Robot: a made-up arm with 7 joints.
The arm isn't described. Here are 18 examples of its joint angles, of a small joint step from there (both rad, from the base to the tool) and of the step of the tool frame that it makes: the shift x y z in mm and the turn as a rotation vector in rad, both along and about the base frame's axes.
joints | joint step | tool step
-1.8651 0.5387 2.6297 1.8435 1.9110 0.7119 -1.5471 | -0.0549 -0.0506 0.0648 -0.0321 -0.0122 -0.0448 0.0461 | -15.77 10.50 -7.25 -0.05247 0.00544 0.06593
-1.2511 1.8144 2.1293 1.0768 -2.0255 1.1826 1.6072 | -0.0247 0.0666 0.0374 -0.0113 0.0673 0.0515 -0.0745 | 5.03 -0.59 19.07 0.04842 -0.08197 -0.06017
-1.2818 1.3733 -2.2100 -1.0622 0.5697 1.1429 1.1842 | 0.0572 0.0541 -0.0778 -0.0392 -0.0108 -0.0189 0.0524 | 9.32 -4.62 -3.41 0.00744 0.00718 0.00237
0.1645 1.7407 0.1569 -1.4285 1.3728 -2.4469 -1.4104 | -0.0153 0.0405 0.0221 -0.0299 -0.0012 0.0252 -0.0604 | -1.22 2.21 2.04 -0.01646 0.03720 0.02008
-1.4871 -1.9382 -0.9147 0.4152 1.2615 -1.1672 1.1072 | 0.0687 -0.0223 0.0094 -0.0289 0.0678 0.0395 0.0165 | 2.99 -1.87 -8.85 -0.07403 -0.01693 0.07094
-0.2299 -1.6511 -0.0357 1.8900 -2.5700 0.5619 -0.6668 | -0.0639 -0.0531 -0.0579 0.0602 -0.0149 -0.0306 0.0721 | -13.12 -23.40 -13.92 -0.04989 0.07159 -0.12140
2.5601 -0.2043 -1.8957 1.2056 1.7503 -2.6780 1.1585 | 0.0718 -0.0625 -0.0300 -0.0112 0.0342 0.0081 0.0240 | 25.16 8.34 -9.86 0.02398 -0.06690 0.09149
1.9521 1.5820 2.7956 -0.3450 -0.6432 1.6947 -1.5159 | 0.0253 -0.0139 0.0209 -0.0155 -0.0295 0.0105 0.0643 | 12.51 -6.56 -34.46 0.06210 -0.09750 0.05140
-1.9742 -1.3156 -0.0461 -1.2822 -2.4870 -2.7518 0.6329 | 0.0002 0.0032 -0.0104 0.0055 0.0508 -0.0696 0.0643 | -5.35 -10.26 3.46 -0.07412 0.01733 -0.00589
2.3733 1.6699 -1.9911 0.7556 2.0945 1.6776 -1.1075 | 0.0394 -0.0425 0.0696 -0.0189 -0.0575 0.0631 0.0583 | 12.81 -7.32 -6.65 0.03684 0.00485 0.02360
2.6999 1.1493 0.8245 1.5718 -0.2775 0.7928 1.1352 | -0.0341 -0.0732 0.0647 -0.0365 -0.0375 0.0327 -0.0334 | -5.09 -10.26 8.39 0.02542 0.04626 0.05443
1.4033 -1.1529 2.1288 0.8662 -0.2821 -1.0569 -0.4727 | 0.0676 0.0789 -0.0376 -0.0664 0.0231 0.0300 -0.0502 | 19.36 -13.85 3.12 -0.02234 -0.05844 0.03563
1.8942 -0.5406 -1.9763 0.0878 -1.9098 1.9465 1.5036 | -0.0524 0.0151 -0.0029 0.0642 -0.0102 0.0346 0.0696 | 2.20 10.03 13.58 -0.03565 0.02412 -0.02925
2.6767 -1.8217 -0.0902 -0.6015 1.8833 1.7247 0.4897 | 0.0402 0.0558 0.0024 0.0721 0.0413 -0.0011 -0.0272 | 8.76 -5.35 10.99 0.03186 -0.05342 -0.01248
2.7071 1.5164 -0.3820 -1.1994 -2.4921 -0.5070 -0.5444 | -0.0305 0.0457 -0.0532 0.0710 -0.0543 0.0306 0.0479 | 18.12 -0.29 -4.15 0.00929 0.06238 0.00362
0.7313 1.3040 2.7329 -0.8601 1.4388 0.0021 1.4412 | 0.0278 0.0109 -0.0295 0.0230 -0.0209 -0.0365 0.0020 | 3.97 -2.35 4.30 -0.02926 -0.03504 0.02458
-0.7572 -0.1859 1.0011 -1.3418 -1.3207 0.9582 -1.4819 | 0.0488 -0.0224 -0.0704 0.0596 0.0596 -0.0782 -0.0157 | -51.39 15.61 -19.24 0.02592 -0.08403 -0.15828
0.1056 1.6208 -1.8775 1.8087 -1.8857 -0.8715 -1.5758 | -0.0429 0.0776 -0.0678 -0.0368 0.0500 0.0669 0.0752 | -11.71 7.21 7.54 0.02523 0.03396 0.16627
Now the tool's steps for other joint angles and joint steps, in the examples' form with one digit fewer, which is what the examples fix.
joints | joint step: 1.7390 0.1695 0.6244 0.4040 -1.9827 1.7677 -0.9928 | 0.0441 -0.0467 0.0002 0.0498 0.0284 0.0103 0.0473
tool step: 10.0 8.1 -7.7 0.0346 -0.0556 0.0203
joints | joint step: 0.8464 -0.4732 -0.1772 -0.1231 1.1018 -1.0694 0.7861 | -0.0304 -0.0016 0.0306 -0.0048 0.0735 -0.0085 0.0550
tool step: 4.7 -6.7 -21.9 -0.0492 -0.0675 -0.0105
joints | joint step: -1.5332 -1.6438 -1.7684 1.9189 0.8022 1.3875 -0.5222 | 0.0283 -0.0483 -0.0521 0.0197 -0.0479 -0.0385 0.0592
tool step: 5.9 -3.5 1.6 -0.0180 -0.1387 0.0059
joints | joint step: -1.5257 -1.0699 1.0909 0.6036 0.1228 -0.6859 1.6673 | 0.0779 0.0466 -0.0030 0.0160 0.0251 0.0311 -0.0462
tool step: -14.4 -7.8 1.9 -0.0074 -0.0812 0.0488
